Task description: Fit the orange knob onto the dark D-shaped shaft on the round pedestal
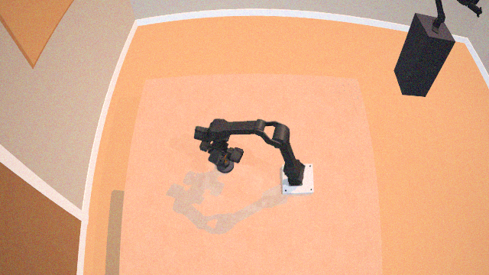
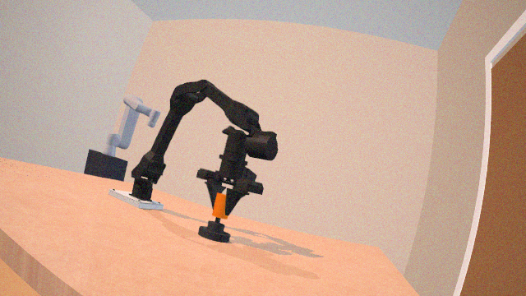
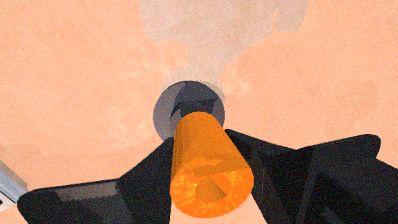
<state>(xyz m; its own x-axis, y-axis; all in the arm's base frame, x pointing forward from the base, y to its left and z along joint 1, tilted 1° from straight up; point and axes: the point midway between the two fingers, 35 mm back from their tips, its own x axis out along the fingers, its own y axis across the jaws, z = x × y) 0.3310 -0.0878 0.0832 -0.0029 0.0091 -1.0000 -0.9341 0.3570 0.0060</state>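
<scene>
The round dark pedestal lies 4 cm below my gripper tip. The rest, counted from my gripper tip: orange knob 2 cm above.
</scene>
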